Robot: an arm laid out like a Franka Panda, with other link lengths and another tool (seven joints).
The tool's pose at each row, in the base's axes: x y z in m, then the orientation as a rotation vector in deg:
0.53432, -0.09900, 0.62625, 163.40, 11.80, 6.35
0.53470, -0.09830, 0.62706, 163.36, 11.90, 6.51
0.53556, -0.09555, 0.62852, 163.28, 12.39, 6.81
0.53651, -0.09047, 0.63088, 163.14, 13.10, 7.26
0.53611, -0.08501, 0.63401, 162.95, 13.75, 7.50
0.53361, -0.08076, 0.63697, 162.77, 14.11, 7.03
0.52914, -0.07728, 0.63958, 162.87, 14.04, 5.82
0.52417, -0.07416, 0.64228, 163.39, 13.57, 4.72
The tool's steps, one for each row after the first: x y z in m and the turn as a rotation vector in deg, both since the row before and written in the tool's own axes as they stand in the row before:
0.00053, -0.00039, -0.00093, -0.03, 0.12, -0.06
0.00135, -0.00209, -0.00206, -0.04, 0.25, -0.31
0.00189, -0.00403, -0.00354, -0.08, 0.38, -0.45
0.00073, -0.00434, -0.00451, -0.12, 0.22, -0.44
-0.00151, -0.00355, -0.00427, -0.13, -0.29, -0.31
-0.00361, -0.00323, -0.00393, 0.12, -0.83, -0.06
-0.00421, -0.00295, -0.00391, 0.50, -0.77, 0.26

